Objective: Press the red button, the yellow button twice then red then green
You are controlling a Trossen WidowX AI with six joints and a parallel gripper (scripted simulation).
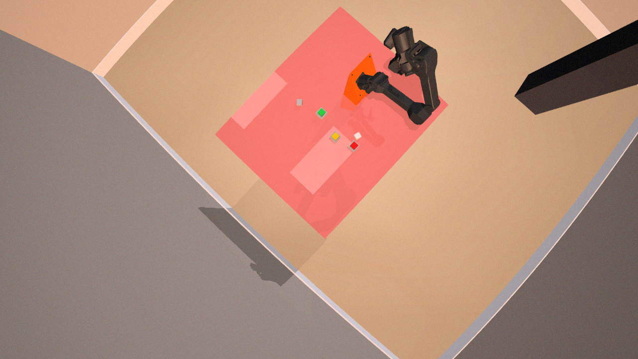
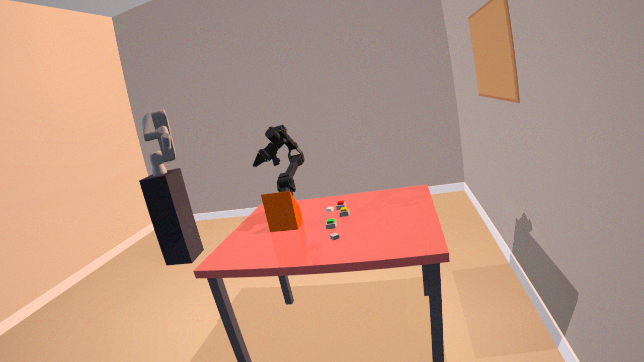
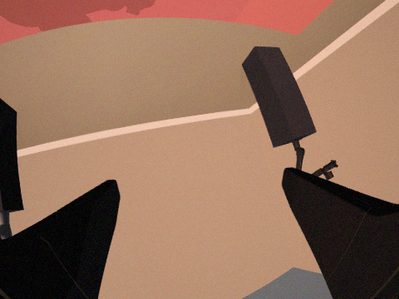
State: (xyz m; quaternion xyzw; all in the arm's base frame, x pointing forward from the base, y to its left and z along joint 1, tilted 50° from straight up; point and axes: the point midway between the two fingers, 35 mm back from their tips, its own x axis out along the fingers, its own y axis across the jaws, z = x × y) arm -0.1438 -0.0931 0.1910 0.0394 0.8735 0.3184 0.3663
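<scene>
The red button lies 41 cm ahead of my gripper tip, 30 cm below it and 10 cm to the left of it. The rest, counted from my gripper tip: white block: 35 cm ahead, 33 cm below, 8 cm to the left; then green button: 37 cm ahead, 30 cm below, 16 cm to the right; then yellow button: 43 cm ahead, 30 cm below, 2 cm to the right.
</scene>
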